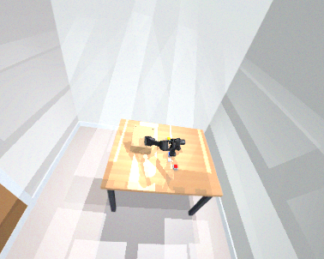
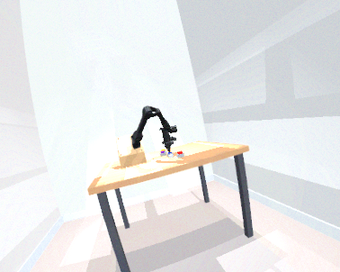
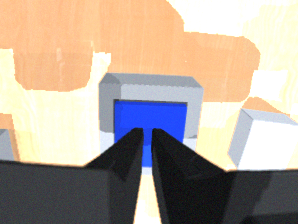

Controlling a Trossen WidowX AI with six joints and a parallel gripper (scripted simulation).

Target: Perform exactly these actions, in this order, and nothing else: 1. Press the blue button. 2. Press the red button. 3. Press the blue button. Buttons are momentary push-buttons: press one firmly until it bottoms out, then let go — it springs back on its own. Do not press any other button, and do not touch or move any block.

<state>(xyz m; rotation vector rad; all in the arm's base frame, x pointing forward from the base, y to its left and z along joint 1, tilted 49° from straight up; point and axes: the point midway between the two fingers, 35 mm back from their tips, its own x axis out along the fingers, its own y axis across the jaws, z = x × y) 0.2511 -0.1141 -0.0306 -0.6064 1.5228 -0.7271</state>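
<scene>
Right now the blue button is 1 cm below my gripper tip. The rest, counted from my gripper tip: white block (7 cm to the right, 2 cm below, 1 cm behind); then red button (16 cm to the right, 4 cm ahead); then purple button (11 cm to the left, 3 cm behind).
</scene>
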